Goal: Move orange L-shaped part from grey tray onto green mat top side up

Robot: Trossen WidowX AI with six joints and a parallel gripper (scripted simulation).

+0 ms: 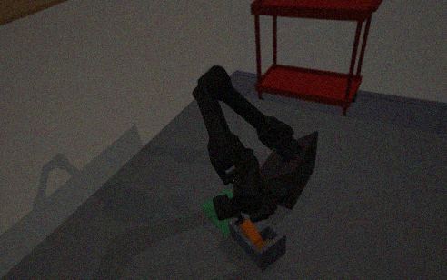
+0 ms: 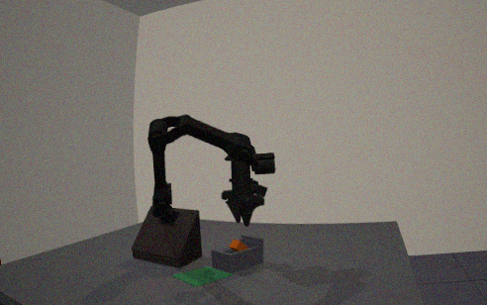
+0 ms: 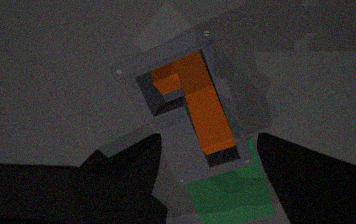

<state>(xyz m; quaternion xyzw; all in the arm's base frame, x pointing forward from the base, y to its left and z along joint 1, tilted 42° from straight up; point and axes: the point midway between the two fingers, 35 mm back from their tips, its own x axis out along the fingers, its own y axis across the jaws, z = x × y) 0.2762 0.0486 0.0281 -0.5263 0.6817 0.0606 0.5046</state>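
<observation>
Now: gripper tip 10 cm above the orange L-shaped part, 2 cm to the right of it and 1 cm past it. From my gripper tip the other things lie so: green mat (16 cm below, 15 cm to the right, 7 cm behind).
</observation>
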